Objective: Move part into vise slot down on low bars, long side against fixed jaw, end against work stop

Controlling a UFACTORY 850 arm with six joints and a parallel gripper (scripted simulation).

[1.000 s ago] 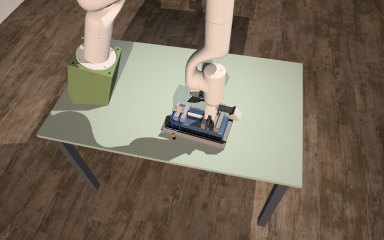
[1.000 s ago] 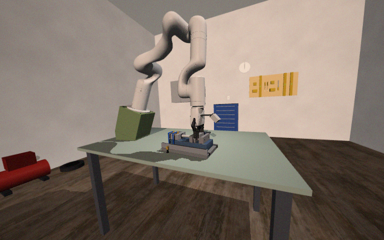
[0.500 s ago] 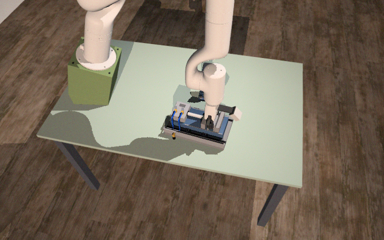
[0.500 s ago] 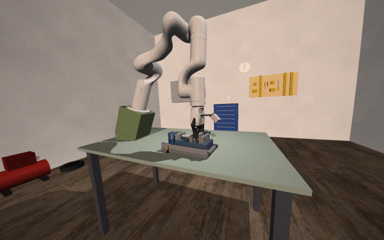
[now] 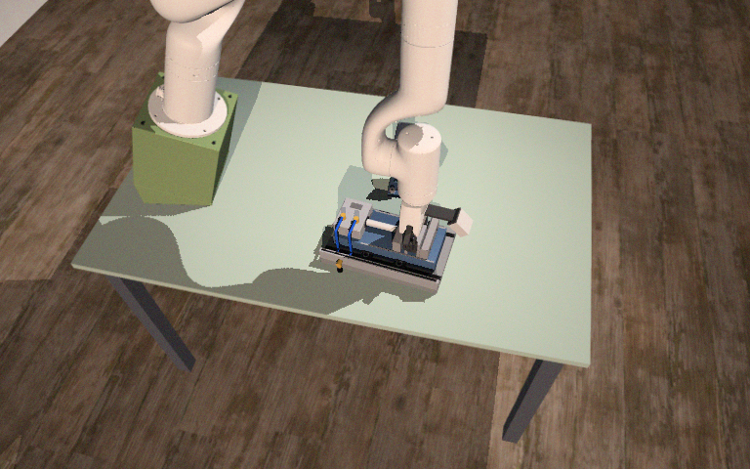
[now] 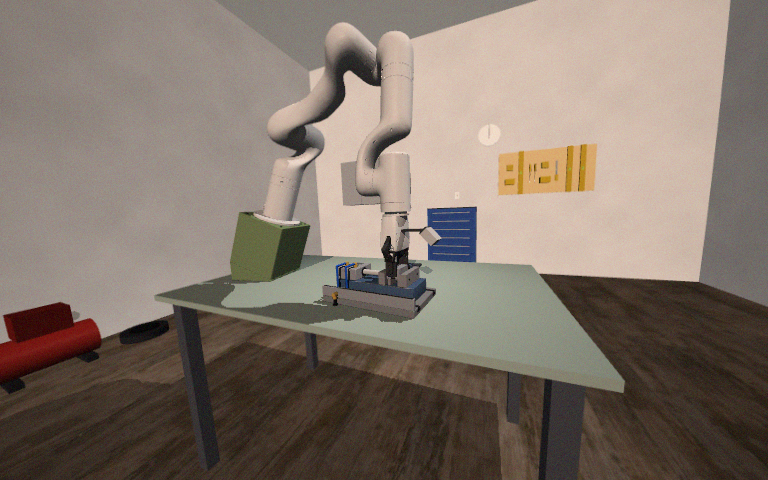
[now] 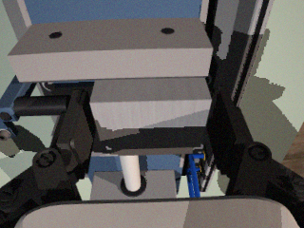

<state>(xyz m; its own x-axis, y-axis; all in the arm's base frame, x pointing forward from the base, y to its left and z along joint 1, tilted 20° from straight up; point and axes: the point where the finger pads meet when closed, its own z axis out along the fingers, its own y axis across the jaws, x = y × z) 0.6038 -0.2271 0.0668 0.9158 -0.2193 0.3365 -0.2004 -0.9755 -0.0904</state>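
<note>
Right now the part is 2 cm below my hand. Also, from my hand: fixed jaw 3 cm below, 3 cm ahead, 1 cm to the left; moving jaw 3 cm to the left, 3 cm below, 3 cm behind; work stop 7 cm to the left, 2 cm below, 1 cm ahead.
</note>
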